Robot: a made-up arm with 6 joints.
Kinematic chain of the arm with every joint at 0, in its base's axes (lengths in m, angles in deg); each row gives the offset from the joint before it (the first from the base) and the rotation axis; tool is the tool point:
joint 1: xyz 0 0 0.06 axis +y
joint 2: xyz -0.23 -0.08 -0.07 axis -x
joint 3: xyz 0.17 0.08 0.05 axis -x
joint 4: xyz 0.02 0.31 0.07 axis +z
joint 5: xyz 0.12 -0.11 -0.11 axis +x
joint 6: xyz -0.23 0.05 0 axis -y
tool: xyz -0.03 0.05 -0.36
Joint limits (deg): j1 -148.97..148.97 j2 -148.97..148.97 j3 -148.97..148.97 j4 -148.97..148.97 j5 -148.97..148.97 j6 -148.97..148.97
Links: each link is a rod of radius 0.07 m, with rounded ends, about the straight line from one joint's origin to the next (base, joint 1, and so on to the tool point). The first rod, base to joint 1, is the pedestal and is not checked.
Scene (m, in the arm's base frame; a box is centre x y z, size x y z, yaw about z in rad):
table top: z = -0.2
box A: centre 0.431 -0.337 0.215 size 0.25 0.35 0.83 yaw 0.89
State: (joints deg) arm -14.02 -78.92 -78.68 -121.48 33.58 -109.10
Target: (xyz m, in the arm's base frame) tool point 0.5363 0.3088 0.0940
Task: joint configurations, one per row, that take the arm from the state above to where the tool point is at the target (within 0.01 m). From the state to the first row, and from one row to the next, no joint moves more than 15 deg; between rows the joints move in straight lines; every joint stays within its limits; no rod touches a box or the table.
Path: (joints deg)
1: -5.99 -65.52 -66.33 -117.15 33.11 -108.30
2: 2.05 -52.12 -53.98 -112.81 32.65 -107.50
3: 10.08 -38.72 -41.63 -108.48 32.18 -106.70
4: 12.88 -39.82 -38.45 -120.95 30.96 -102.99
5: 15.67 -40.92 -35.27 -133.43 29.74 -99.28
6: 18.47 -42.02 -32.09 -145.90 28.51 -95.58
7: 26.86 -37.00 -32.42 -146.92 29.27 -84.95
8: 35.24 -31.97 -32.74 -147.95 30.02 -74.33
9: 43.62 -26.94 -33.07 -148.97 30.77 -63.70

